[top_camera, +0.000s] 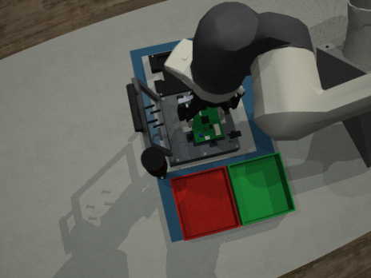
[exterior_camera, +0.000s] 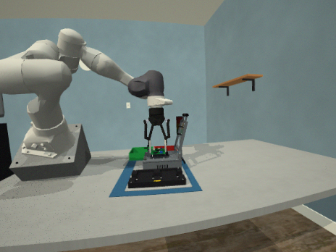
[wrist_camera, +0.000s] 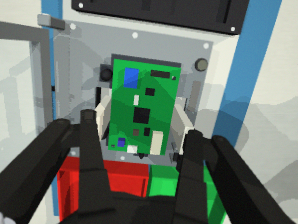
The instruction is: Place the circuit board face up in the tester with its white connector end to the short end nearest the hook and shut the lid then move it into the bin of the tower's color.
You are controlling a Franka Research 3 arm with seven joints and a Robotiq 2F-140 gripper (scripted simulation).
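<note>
The green circuit board is 2 cm below my hand. The rest, counted from my hand: latch hook: 7 cm to the left, 5 cm behind, 2 cm below; then clear lid: 12 cm ahead, 8 cm above, 2 cm to the right; then tester plate: 4 cm below, 1 cm ahead.
</note>
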